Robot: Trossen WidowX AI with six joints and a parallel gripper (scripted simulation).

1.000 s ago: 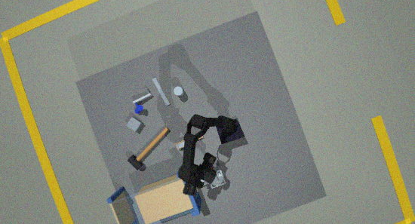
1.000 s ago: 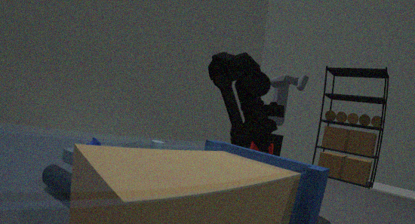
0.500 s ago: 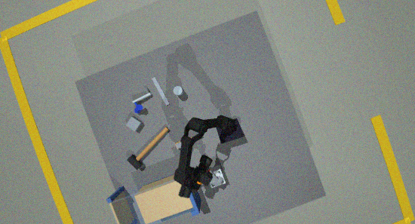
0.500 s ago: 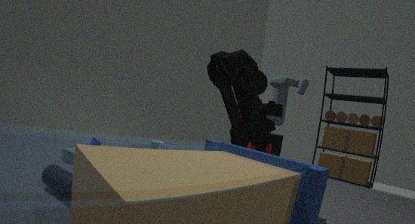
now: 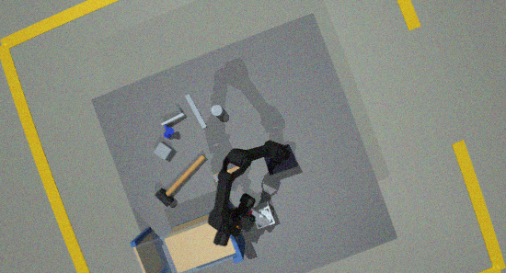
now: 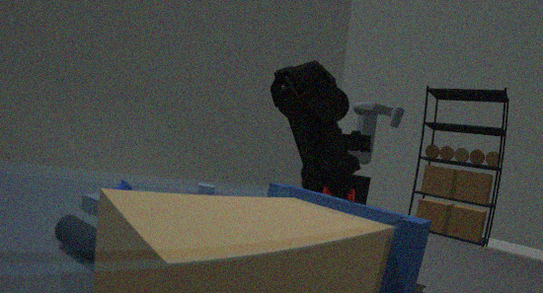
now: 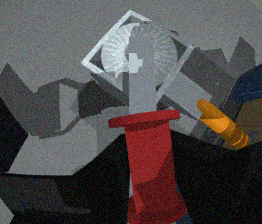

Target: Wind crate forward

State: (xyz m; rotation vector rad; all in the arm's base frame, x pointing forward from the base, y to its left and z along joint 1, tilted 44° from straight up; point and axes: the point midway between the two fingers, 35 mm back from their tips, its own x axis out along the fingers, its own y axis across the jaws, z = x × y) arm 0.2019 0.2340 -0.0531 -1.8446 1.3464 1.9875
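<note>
Right now my gripper tip is 3 cm above the winch handle, 2 cm to the right of it and 2 cm past it. Also, from my gripper tip: blue steel frame 10 cm ahead, 8 cm to the left, 3 cm below; then red knob 1 cm to the right, 1 cm ahead; then winch 10 cm below, 7 cm behind, 5 cm to the left.
</note>
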